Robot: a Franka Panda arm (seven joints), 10 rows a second.
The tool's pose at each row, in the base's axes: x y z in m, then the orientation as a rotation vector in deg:
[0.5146, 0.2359, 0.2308, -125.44, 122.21, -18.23]
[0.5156, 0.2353, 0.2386, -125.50, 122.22, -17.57]
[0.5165, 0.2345, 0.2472, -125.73, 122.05, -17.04]
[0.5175, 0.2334, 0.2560, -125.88, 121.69, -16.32]
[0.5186, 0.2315, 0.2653, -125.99, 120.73, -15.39]
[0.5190, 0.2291, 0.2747, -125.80, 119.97, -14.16]
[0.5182, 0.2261, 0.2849, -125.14, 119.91, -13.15]
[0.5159, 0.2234, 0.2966, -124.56, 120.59, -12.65]
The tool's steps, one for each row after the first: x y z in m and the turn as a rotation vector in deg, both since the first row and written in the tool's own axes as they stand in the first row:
[0.0014, -0.0025, -0.0074, -0.29, -0.32, -0.01]
[0.0031, -0.0050, -0.0155, -0.52, -0.59, -0.18]
[0.0051, -0.0076, -0.0238, -0.67, -1.09, -0.37]
[0.0079, -0.0104, -0.0325, -0.57, -2.00, -0.78]
[0.0112, -0.0125, -0.0414, -0.55, -3.11, -0.95]
[0.0152, -0.0136, -0.0512, -0.58, -3.95, -0.60]
[0.0190, -0.0135, -0.0628, -0.85, -4.12, 0.00]

